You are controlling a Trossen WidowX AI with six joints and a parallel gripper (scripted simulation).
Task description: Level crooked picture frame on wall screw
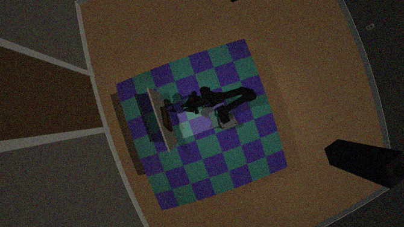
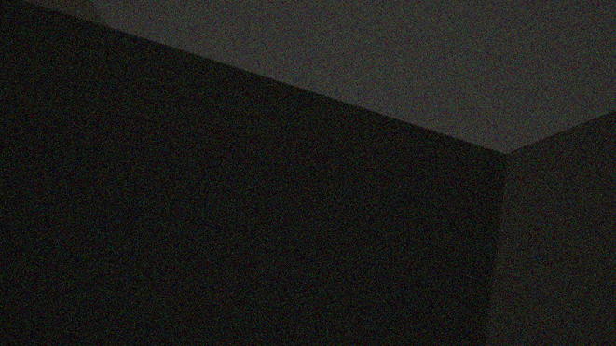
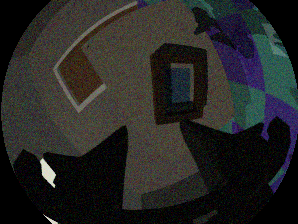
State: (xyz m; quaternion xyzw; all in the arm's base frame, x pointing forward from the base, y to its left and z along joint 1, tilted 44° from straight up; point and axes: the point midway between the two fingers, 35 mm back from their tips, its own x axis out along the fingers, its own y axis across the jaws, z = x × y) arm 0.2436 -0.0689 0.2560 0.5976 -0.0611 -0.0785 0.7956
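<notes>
The dark picture frame is 160 mm ahead of my gripper tip, 10 mm to the left of it and 70 mm below it. The rest, counted from my gripper tip: pale wall panel (170 mm ahead, 90 mm below).
</notes>
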